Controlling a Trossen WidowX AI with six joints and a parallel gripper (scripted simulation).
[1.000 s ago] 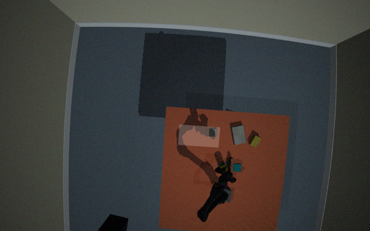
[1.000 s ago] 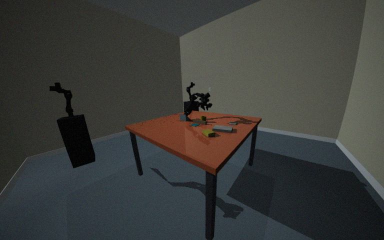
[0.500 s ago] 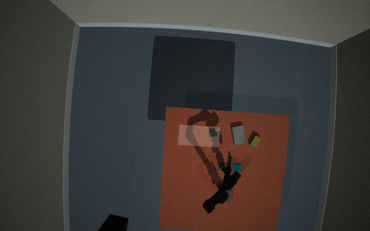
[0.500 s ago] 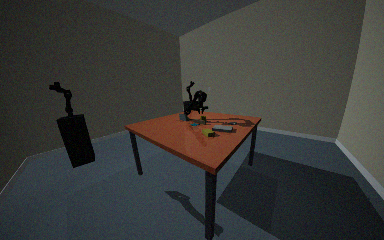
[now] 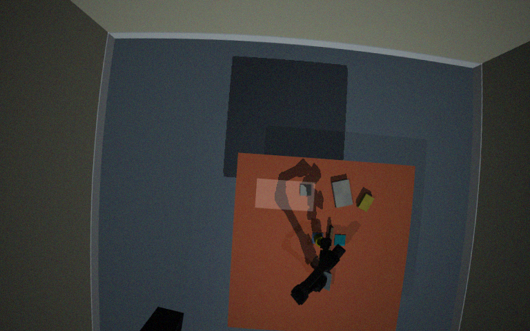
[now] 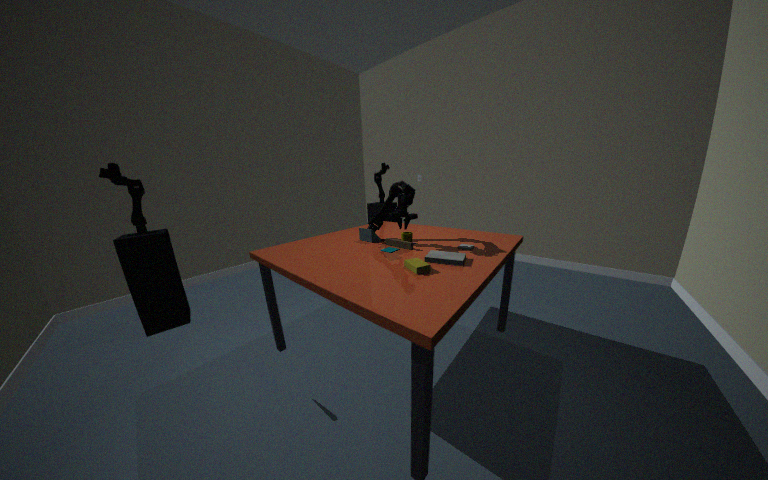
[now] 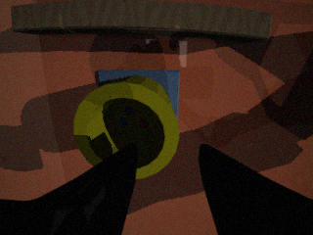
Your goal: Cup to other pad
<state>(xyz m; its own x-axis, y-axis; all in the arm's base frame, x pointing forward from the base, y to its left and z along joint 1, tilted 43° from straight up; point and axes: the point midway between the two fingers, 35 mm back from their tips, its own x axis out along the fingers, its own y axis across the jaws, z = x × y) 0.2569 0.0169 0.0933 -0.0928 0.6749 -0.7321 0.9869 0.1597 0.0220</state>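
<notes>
The yellow-green cup is 2 cm ahead of my gripper tip and 6 cm below it. Also, from my gripper tip: small grey block 35 cm ahead, 16 cm to the left, 9 cm below; then grey slab 37 cm ahead, 9 cm to the right, 8 cm below.
</notes>
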